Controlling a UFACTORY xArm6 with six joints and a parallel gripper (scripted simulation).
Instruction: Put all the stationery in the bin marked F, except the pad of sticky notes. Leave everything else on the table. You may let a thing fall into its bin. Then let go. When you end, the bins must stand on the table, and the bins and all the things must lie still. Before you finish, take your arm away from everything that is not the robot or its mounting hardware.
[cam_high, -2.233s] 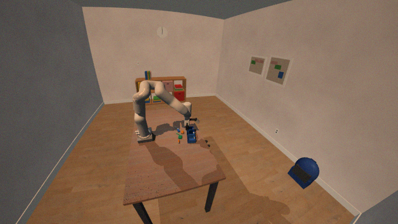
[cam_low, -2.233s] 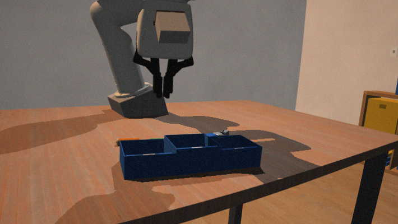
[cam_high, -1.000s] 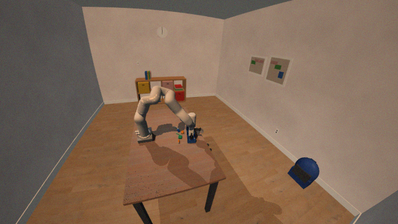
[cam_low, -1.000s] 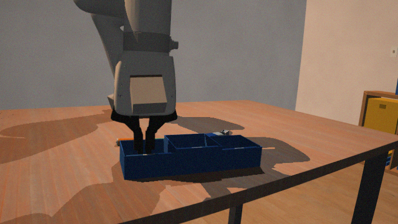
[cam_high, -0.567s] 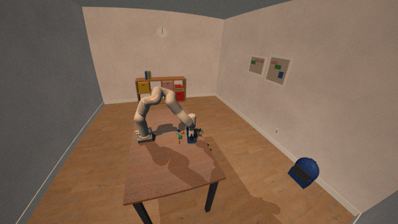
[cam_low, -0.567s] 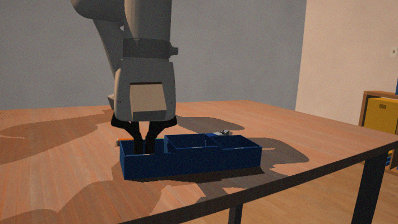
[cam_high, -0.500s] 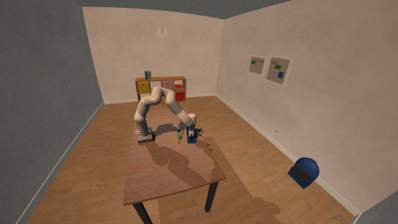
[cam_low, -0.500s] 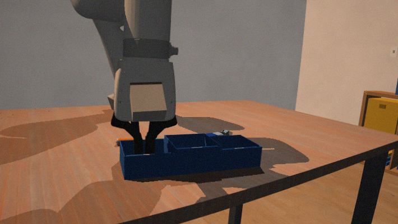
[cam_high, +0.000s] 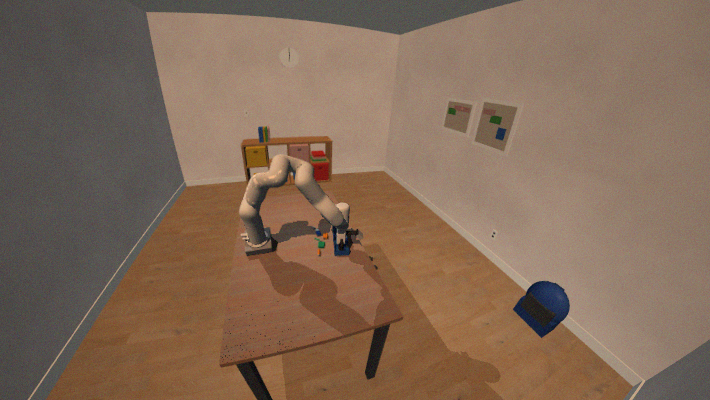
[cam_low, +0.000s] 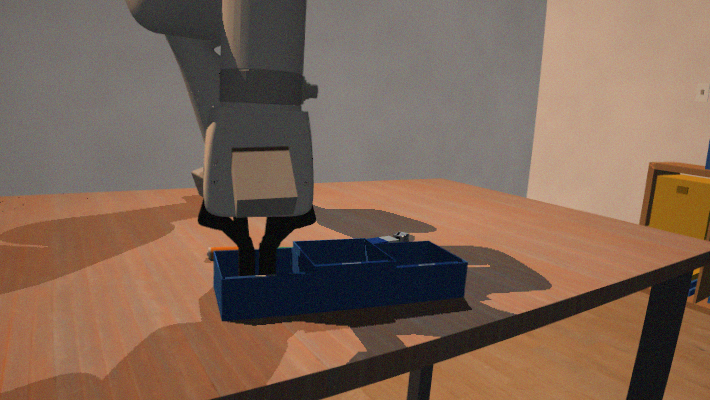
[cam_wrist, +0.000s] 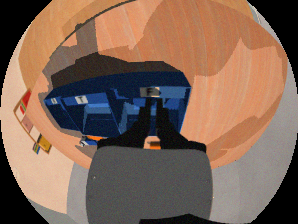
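The three joined blue bins lies 9 cm to the left of my hand, 1 cm below it and 1 cm ahead of it. Also, from my hand: orange block (14 cm to the left, 7 cm behind, 3 cm below); then green block (11 cm behind, 8 cm to the left, 3 cm below); then orange marker (13 cm behind, 3 cm below).
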